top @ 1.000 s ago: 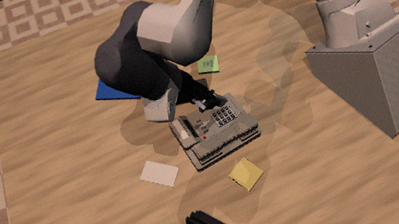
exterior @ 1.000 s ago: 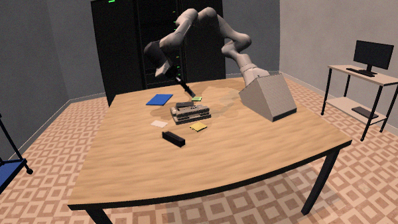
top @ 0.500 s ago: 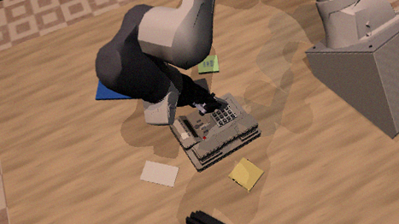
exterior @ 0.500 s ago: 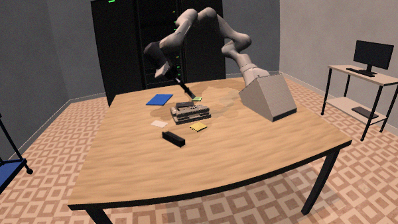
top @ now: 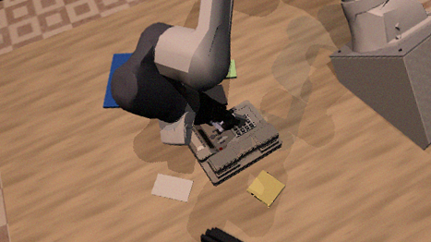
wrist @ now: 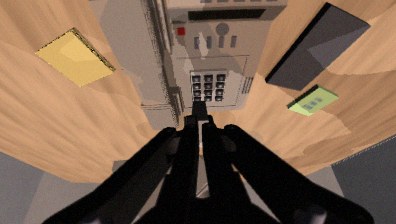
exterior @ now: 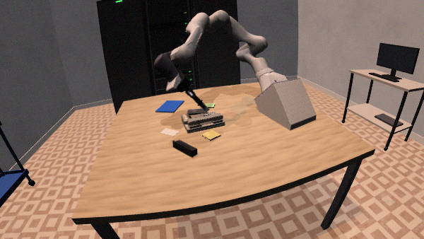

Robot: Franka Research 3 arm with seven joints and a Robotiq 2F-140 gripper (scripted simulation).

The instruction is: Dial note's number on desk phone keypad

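The handset is 60 mm to the left of my hand, 50 mm below it and 10 mm ahead of it. The rest, counted from my hand: black stapler: 260 mm to the left, 140 mm ahead, 80 mm below; blue book: 340 mm to the right, 210 mm ahead, 90 mm below; white card: 220 mm ahead, 100 mm below, 60 mm to the left.
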